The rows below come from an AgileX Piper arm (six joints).
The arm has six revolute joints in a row. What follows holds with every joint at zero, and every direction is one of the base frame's.
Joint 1 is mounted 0.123 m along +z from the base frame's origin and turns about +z.
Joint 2 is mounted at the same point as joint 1 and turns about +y.
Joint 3 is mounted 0.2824 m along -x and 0.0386 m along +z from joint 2 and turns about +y.
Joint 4 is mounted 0.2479 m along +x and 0.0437 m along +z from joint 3 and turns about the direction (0.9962, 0, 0.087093).
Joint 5 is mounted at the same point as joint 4 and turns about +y.
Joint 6 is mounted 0.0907 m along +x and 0.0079 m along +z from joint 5 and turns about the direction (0.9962, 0, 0.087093).
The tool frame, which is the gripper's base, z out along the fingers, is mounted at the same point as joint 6; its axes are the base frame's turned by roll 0, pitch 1.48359 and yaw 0 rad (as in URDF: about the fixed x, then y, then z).
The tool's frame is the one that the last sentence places.
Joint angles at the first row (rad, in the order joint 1, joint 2, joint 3, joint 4, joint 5, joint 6):
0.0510, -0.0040, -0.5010, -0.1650, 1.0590, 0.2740
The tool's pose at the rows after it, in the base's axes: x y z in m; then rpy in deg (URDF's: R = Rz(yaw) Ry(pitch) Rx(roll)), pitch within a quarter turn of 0, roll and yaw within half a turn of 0:
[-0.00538 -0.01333 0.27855 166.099 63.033 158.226]
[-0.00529 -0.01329 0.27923 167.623 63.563 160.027]
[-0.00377 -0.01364 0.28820 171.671 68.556 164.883]
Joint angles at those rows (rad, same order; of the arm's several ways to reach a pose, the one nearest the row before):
0.0510, -0.0040, -0.5010, -0.1650, 1.0590, 0.2740
0.0510, -0.0040, -0.5020, -0.1650, 1.0540, 0.2580
0.0510, -0.0020, -0.5130, -0.1780, 0.9840, 0.2140

